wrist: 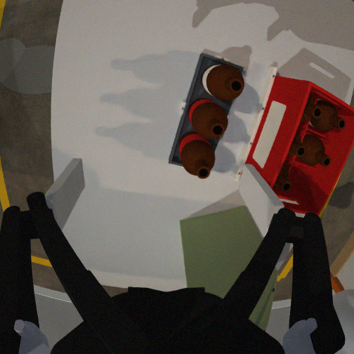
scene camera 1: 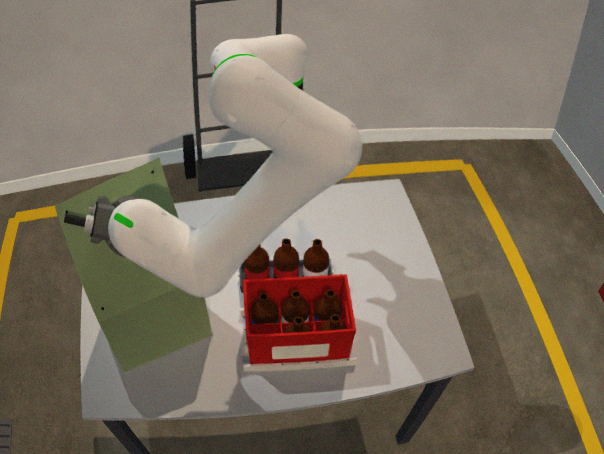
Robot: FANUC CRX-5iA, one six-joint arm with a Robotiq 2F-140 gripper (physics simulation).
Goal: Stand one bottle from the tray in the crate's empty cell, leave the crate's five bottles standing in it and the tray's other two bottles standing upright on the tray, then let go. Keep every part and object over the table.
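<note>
The red crate (scene camera 1: pixel 259 347) (wrist: pixel 295 100) stands on the table with five brown bottles upright in it. In the scene view its front-left cell is empty. The dark tray (scene camera 1: pixel 272 270) (wrist: pixel 176 148) lies beside the crate, behind it in the scene view. It holds three upright brown bottles: one with a white label (scene camera 1: pixel 316 258) (wrist: pixel 225 82), a middle one with a red label (scene camera 1: pixel 286 258) (wrist: pixel 210 119), and an end one with a red label (scene camera 1: pixel 256 261) (wrist: pixel 198 155). My gripper (wrist: pixel 162 174) is open and empty, above the table and away from the bottles; the arm hides it in the scene view.
A green block (scene camera 1: pixel 150 310) (wrist: pixel 215 245) stands at the left of the table (scene camera 1: pixel 420 320) (wrist: pixel 120 175), under the arm's base. A pale rail (scene camera 1: pixel 300 365) lies along the crate's front, and another (wrist: pixel 267 90) lies between tray and crate. A hand truck (scene camera 1: pixel 196 100) stands behind the table.
</note>
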